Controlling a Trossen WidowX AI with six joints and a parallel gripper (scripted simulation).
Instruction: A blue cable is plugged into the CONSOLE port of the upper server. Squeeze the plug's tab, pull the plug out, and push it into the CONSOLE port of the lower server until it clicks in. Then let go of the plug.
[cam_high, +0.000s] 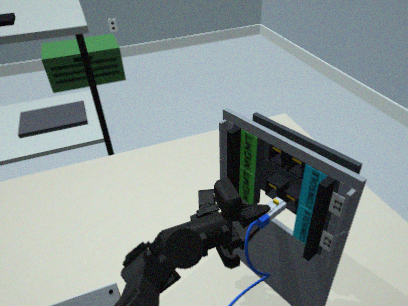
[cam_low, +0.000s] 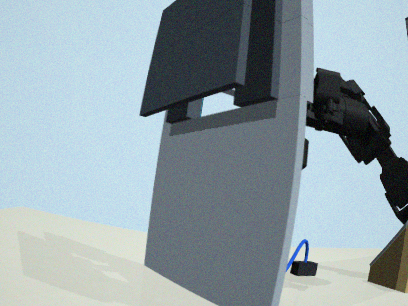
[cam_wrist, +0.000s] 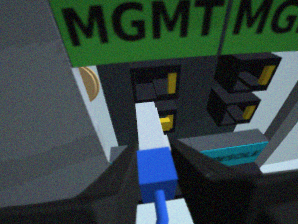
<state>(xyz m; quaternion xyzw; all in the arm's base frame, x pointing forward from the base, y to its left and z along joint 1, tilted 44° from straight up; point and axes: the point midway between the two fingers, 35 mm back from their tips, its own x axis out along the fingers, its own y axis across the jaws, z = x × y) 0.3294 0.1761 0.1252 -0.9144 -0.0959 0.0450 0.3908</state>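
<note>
Right now the blue plug is right at my gripper tip. Also, from my gripper tip: small black block 25 cm below, 19 cm behind, 16 cm to the right.
</note>
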